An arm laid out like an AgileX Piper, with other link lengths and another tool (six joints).
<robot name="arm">
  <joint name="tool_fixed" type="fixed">
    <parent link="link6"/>
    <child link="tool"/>
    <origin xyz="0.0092 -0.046 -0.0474" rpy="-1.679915 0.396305 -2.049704"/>
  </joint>
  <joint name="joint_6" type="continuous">
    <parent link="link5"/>
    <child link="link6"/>
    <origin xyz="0.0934 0 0.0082" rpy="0 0 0"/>
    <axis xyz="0.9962 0 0.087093"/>
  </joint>
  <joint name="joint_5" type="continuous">
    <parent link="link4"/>
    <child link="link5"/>
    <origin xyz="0 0 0" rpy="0 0 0"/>
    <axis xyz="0 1 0"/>
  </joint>
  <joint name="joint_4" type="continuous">
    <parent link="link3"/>
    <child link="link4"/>
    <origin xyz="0.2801 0 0.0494" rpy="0 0 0"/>
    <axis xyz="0.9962 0 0.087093"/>
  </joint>
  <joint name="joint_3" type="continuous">
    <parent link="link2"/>
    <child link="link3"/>
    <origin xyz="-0.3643 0 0.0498" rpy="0 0 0"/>
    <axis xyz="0 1 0"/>
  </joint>
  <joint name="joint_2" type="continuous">
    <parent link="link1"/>
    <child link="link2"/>
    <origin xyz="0 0 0" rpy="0 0 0"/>
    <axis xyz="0 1 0"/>
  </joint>
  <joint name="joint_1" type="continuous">
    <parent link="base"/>
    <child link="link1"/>
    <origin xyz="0 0 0.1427" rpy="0 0 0"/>
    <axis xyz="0 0 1"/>
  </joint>
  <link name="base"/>
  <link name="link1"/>
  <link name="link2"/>
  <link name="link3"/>
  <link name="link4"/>
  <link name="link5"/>
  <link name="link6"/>
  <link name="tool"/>
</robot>
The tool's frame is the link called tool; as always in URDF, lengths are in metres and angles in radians. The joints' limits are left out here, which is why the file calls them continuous.
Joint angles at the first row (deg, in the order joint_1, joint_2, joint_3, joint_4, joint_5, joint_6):
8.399, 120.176, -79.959, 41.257, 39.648, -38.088
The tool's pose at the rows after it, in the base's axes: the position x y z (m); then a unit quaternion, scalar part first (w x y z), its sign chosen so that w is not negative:
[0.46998 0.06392 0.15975 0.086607 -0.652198 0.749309 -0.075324]
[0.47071 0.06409 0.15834 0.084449 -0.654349 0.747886 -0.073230]
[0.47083 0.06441 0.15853 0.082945 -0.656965 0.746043 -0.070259]
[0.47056 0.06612 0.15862 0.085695 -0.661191 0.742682 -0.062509]
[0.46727 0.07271 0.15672 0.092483 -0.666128 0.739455 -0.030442]
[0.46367 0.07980 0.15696 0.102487 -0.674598 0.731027 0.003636]
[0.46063 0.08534 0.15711 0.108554 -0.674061 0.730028 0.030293]
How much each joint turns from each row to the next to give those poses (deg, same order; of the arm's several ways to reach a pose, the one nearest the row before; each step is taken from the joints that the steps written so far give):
0.000, 1.301, -0.001, -1.348, 0.000, 0.001
-0.001, 0.309, -0.272, -0.146, 0.401, -0.001
0.000, 0.096, -0.233, -0.103, 0.618, 0.000
0.001, 0.043, -0.119, 0.973, 0.924, -0.947
-0.001, 0.241, 0.000, 3.573, 2.761, -1.971
0.000, 0.046, 0.000, 3.623, 3.395, -2.400
0.001, 0.090, 0.000, 2.589, 2.200, -0.703

